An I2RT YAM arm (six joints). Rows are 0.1 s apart.
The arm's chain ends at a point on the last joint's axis. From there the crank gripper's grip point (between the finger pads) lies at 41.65 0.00 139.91 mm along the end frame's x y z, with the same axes.
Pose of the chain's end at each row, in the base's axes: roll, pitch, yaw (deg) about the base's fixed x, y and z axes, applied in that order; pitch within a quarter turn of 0, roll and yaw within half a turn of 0; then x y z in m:
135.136, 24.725, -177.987, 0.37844, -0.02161, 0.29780
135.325, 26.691, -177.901, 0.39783, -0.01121, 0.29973
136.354, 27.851, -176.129, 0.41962, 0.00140, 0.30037
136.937, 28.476, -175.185, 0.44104, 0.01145, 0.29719
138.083, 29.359, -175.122, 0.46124, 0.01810, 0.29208
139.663, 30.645, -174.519, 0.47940, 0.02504, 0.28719
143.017, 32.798, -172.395, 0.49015, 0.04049, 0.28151
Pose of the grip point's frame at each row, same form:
135.136, 24.725, -177.987, 0.37862, 0.07715, 0.19030
135.325, 26.691, -177.901, 0.40170, 0.08737, 0.19213
136.354, 27.851, -176.129, 0.42355, 0.09845, 0.19140
136.937, 28.476, -175.185, 0.44510, 0.10766, 0.18748
138.083, 29.359, -175.122, 0.46798, 0.11248, 0.18092
139.663, 30.645, -174.519, 0.48919, 0.11696, 0.17421
143.017, 32.798, -172.395, 0.50432, 0.12730, 0.16500

